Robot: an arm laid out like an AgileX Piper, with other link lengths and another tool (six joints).
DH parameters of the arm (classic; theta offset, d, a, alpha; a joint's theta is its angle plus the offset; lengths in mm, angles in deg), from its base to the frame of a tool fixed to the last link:
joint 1: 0 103.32 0 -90
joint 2: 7.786 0 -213.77 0
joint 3: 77.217 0 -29.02 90
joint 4: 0 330.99 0 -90
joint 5: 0 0 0 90
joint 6: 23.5 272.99 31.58 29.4
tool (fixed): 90 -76.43 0 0
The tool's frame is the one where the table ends.
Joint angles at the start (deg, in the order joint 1, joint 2, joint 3, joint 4, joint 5, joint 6):
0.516 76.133 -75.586 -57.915 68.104 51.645
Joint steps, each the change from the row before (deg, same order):
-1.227 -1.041 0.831 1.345 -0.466 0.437
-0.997 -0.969 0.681 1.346 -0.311 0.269
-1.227 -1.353 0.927 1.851 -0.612 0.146
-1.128 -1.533 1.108 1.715 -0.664 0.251
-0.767 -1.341 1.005 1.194 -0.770 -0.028
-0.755 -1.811 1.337 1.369 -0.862 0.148
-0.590 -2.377 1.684 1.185 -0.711 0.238
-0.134 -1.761 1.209 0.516 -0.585 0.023
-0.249 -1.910 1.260 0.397 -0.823 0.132
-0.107 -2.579 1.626 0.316 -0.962 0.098
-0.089 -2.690 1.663 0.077 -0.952 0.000
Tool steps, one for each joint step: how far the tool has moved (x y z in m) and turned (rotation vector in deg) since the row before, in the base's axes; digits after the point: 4 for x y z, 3 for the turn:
-0.0045 -0.0052 -0.0010 1.490 -0.805 -0.935
-0.0042 -0.0035 -0.0006 1.420 -0.698 -0.758
-0.0050 -0.0033 -0.0005 1.825 -0.967 -0.638
-0.0051 -0.0026 0.0000 1.704 -1.118 -0.566
-0.0036 -0.0011 0.0005 1.047 -0.884 -0.032
-0.0047 -0.0002 0.0011 1.251 -1.252 -0.028
-0.0065 0.0006 0.0024 1.090 -1.444 -0.046
-0.0040 0.0017 0.0026 0.359 -1.006 0.350
-0.0041 0.0010 0.0038 0.231 -1.330 0.335
-0.0055 0.0022 0.0056 0.063 -1.693 0.584
-0.0061 0.0018 0.0061 -0.240 -1.664 0.606

